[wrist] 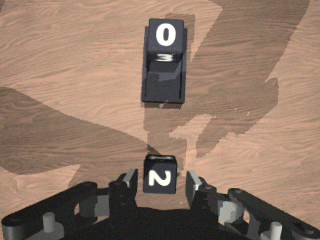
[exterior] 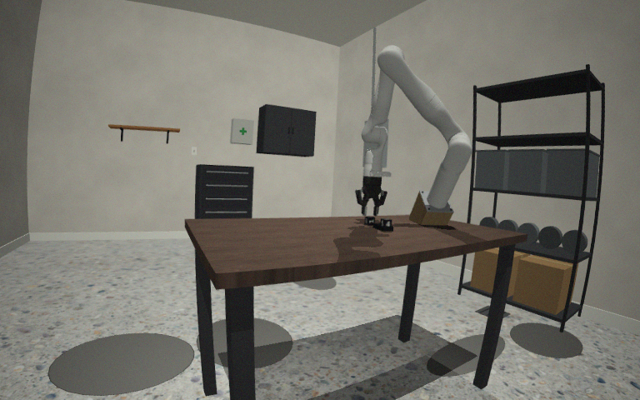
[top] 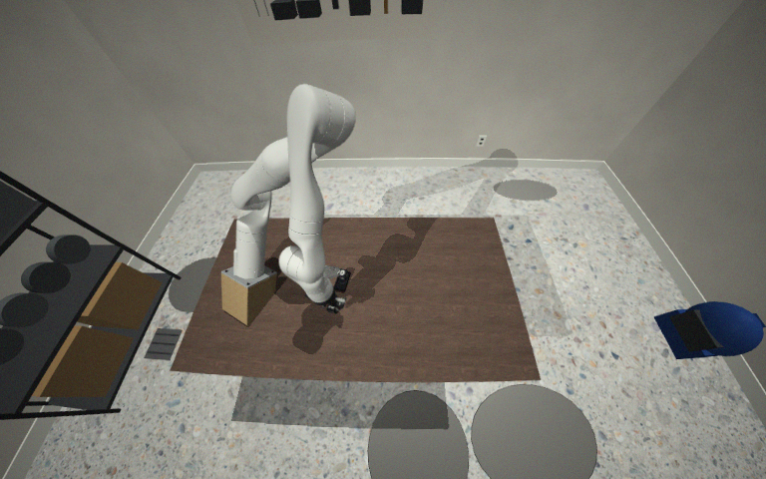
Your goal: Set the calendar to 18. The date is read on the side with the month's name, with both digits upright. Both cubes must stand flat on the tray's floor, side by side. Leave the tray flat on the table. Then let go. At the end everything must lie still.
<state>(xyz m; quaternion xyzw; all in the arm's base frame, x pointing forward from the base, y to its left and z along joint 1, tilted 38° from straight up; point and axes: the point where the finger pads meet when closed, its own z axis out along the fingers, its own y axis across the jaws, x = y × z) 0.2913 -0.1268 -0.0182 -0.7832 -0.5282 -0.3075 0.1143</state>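
My hand is 110 mm to the right of the black calendar tray, 40 mm above it and 30 mm short of it.
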